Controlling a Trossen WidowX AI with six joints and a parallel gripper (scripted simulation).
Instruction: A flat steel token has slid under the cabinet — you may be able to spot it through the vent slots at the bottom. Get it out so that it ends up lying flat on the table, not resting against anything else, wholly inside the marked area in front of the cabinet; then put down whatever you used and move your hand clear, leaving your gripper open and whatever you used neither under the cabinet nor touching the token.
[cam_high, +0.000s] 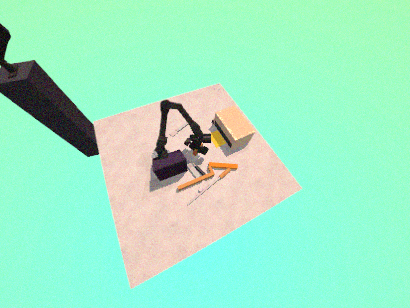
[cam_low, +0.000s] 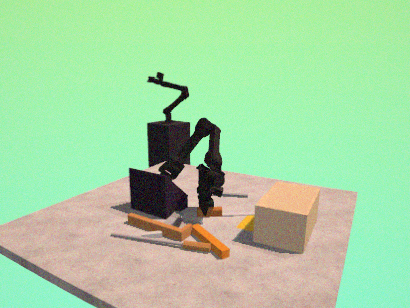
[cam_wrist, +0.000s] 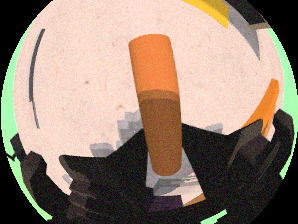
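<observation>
The dark-handled tool lies 130 mm to the right of my gripper tip and 30 mm behind it. Also, from my gripper tip: orange bar (180 mm to the right, 170 mm ahead, 10 mm above).
</observation>
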